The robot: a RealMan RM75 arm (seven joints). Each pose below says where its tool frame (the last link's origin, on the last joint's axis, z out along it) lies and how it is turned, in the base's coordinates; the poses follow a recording.
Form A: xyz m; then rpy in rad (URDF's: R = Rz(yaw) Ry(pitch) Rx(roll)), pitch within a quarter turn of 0, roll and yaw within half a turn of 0.
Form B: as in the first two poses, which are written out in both.
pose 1, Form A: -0.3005 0.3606 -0.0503 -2.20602 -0.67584 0.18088
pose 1, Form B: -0.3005 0.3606 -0.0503 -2.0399 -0.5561 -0.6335
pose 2, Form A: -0.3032 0.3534 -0.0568 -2.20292 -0.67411 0.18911
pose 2, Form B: -0.3032 0.3534 -0.0568 -2.0343 -0.5640 -0.6256
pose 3, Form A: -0.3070 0.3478 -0.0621 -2.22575 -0.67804 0.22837
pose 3, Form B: -0.3070 0.3478 -0.0621 -2.0382 -0.5999 -0.6158
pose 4, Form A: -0.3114 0.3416 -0.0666 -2.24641 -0.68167 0.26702
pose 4, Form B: -0.3114 0.3416 -0.0666 -2.0396 -0.6358 -0.6057
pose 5, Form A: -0.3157 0.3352 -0.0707 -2.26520 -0.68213 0.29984
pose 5, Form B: -0.3157 0.3352 -0.0707 -2.0425 -0.6649 -0.5954
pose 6, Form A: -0.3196 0.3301 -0.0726 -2.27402 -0.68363 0.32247
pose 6, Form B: -0.3196 0.3301 -0.0726 -2.0399 -0.6864 -0.5878
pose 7, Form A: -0.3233 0.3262 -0.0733 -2.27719 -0.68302 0.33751
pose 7, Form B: -0.3233 0.3262 -0.0733 -2.0363 -0.7004 -0.5799
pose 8, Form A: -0.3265 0.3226 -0.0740 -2.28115 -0.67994 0.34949
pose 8, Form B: -0.3265 0.3226 -0.0740 -2.0358 -0.7102 -0.5715
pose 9, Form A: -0.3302 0.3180 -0.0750 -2.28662 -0.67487 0.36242
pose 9, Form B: -0.3302 0.3180 -0.0750 -2.0372 -0.7200 -0.5612
